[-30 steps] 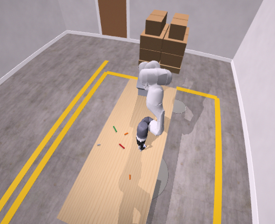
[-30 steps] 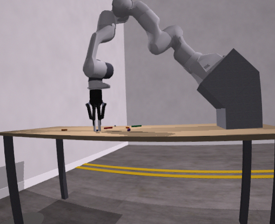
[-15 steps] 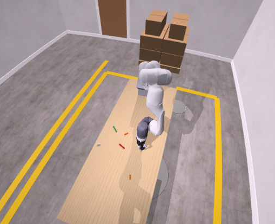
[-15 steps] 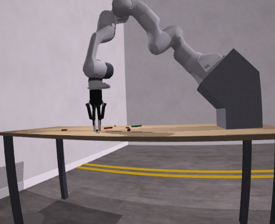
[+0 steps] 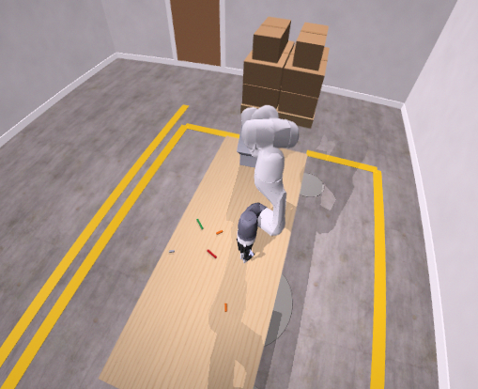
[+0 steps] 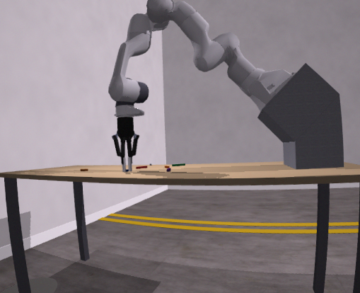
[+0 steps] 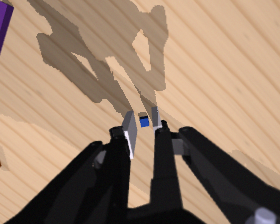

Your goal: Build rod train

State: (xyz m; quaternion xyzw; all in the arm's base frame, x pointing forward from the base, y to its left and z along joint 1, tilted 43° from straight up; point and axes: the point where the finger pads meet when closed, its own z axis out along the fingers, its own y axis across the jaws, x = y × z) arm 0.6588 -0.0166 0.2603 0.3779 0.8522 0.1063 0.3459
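The small blue rod lies 3 cm below my hand. Also, from my hand: purple rod: 20 cm behind, 3 cm below, 1 cm to the left; red rod: 18 cm to the right, 3 cm below, 2 cm behind; green rod: 28 cm to the right, 21 cm behind, 3 cm below.
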